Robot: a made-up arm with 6 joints. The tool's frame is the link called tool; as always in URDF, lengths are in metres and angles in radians. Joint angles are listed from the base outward. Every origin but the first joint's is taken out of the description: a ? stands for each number. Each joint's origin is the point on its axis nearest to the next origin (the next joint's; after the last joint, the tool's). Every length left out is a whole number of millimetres.
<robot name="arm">
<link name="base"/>
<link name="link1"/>
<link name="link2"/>
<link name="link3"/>
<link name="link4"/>
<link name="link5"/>
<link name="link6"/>
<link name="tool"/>
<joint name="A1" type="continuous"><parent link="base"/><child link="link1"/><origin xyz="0.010 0.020 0.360"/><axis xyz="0 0 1"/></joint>
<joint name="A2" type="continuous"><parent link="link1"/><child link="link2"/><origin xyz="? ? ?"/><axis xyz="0 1 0"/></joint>
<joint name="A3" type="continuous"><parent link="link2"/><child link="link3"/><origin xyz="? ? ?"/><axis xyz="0 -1 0"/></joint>
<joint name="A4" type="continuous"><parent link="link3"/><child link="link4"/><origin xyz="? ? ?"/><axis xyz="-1 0 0"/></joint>
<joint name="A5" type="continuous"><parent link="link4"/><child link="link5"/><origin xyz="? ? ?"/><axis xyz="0 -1 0"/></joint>
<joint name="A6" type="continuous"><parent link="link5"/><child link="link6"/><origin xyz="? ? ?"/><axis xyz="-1 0 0"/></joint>
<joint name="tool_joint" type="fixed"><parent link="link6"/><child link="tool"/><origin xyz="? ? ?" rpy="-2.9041 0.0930 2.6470"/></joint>
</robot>
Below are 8 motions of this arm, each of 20 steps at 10 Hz.
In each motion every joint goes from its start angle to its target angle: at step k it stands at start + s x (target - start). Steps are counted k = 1, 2, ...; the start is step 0. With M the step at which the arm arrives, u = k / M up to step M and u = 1 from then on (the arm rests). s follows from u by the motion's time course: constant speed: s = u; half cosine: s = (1 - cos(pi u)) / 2; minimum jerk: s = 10 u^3 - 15 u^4 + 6 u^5.
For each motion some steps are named. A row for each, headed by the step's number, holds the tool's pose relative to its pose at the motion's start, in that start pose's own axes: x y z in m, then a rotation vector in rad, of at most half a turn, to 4 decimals.
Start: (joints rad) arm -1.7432 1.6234 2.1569 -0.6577 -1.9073 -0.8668
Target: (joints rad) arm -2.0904 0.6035 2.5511 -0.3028 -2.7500 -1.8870
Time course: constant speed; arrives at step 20
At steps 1, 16, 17, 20:
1: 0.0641 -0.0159 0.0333 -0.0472 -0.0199 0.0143
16: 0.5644 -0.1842 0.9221 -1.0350 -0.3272 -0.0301
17: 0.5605 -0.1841 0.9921 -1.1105 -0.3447 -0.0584
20: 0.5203 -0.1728 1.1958 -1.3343 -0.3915 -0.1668

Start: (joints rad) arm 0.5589 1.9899 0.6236 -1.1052 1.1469 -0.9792
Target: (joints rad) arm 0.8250 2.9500 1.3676 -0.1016 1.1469 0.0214
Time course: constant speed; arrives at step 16
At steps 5, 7, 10, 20:
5: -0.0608 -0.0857 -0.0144 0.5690 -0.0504 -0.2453
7: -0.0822 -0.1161 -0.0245 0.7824 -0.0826 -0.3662
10: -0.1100 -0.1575 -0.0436 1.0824 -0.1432 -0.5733
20: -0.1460 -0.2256 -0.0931 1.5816 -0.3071 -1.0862

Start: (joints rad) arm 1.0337 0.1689 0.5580 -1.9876 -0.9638 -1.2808
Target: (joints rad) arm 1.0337 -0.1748 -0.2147 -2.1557 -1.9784 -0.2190
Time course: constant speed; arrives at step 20
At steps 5, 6, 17, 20:
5: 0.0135 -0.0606 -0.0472 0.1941 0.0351 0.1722
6: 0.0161 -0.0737 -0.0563 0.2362 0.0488 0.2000
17: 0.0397 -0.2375 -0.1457 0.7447 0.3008 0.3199
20: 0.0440 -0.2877 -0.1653 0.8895 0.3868 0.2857

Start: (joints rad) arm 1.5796 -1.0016 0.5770 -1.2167 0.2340 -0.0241
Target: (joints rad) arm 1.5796 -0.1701 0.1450 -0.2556 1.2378 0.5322
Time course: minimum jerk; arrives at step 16
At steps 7, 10, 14, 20:
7: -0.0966 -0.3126 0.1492 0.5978 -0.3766 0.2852
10: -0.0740 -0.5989 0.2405 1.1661 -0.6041 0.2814
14: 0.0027 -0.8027 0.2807 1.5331 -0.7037 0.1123
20: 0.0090 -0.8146 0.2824 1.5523 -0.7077 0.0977

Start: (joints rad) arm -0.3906 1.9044 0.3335 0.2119 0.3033 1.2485
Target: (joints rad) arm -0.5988 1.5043 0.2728 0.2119 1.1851 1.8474
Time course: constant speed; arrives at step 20
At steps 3, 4, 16, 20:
3: -0.0008 -0.0383 0.0165 0.0599 -0.0128 0.1844
4: -0.0005 -0.0508 0.0224 0.0825 -0.0132 0.2454
16: 0.0228 -0.1867 0.1030 0.4438 0.1353 0.9368
20: 0.0368 -0.2266 0.1333 0.5927 0.2477 1.1404

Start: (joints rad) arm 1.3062 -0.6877 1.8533 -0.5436 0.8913 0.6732
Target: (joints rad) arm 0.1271 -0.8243 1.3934 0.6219 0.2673 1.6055
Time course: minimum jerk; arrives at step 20
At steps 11, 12, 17, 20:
11: 0.4156 0.2314 -0.2842 0.4862 -1.2547 -0.9918
12: 0.5044 0.2357 -0.3228 0.5144 -1.5140 -1.0646
17: 0.8108 0.1662 -0.4119 0.4841 -2.4422 -1.0696
20: 0.8385 0.1532 -0.4164 0.4704 -2.5309 -1.0478

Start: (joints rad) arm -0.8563 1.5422 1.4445 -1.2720 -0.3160 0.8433
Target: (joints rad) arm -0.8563 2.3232 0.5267 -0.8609 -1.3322 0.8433
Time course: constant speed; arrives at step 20
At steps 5, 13, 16, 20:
5: 0.0240 -0.0753 0.3406 0.1954 0.5116 -0.1691
13: 0.3043 -0.2192 0.7920 0.2910 1.3968 -0.5059
16: 0.4704 -0.2736 0.9037 0.2446 1.7388 -0.6432
20: 0.7233 -0.3401 0.9872 0.0975 2.1914 -0.8262

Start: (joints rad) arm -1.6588 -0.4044 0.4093 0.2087 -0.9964 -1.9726
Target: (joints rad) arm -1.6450 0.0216 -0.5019 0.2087 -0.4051 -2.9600
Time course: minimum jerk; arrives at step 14
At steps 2, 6, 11, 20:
2: -0.0242 0.0036 0.0034 -0.0153 0.0097 0.0165
6: -0.3759 -0.0262 0.0454 -0.2638 0.1213 0.2627
11: -0.7975 -0.3570 0.0661 -0.7509 0.1550 0.6507
20: -0.8276 -0.4141 0.0639 -0.8171 0.1445 0.6947

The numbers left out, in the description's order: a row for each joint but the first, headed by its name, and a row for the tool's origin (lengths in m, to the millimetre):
A2: -0.030 -0.050 0.000
A3: 0.010 0.000 0.320
A4: 0.740 0.000 0.020
A5: 0.000 -0.150 0.030
A6: -0.040 0.000 0.020
tool: 0.000 -0.020 -0.010

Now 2 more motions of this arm.
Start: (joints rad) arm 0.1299 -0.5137 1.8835 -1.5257 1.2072 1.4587
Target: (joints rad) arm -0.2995 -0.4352 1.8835 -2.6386 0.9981 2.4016
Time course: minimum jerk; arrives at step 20
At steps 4, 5, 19, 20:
4: 0.0240 -0.0043 0.0018 0.0567 0.0147 -0.0363
5: 0.0426 -0.0080 0.0033 0.1011 0.0250 -0.0662
19: 0.3505 -0.1250 0.0409 0.8526 0.0258 -0.8160
20: 0.3508 -0.1252 0.0410 0.8534 0.0256 -0.8171

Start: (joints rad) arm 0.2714 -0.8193 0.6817 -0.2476 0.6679 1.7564
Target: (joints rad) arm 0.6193 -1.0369 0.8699 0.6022 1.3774 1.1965
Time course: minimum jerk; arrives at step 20
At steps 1, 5, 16, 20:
1: -0.0003 -0.0002 0.0001 -0.0002 0.0003 0.0013
5: -0.0295 -0.0173 0.0140 -0.0217 0.0203 0.1204
16: -0.2152 -0.1723 0.2196 -0.2246 -0.0678 1.0610
20: -0.2235 -0.1839 0.2389 -0.2370 -0.0954 1.1170

